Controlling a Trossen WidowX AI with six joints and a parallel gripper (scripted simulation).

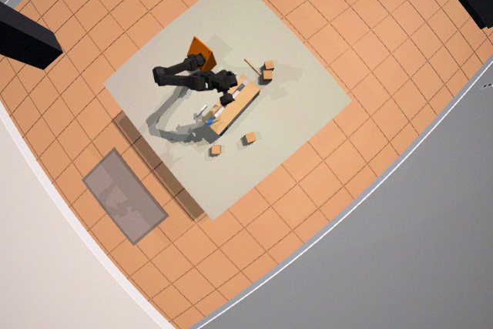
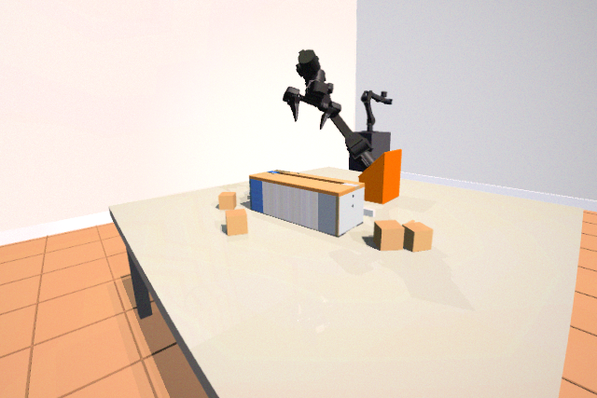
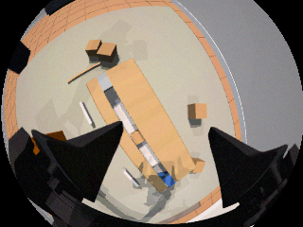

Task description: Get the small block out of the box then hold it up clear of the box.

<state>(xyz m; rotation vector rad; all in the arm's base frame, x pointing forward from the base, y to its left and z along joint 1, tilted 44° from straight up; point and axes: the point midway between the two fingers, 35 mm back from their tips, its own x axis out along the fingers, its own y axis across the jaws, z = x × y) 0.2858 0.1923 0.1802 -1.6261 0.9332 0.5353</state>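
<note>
The long box lies 4 cm behind my gripper tip, 4 cm to the right of it and 24 cm below it. Round my gripper tip: tan block: 2 cm behind, 4 cm to the right, 22 cm below; then thin stick: 16 cm behind, 25 cm to the left, 30 cm below.
</note>
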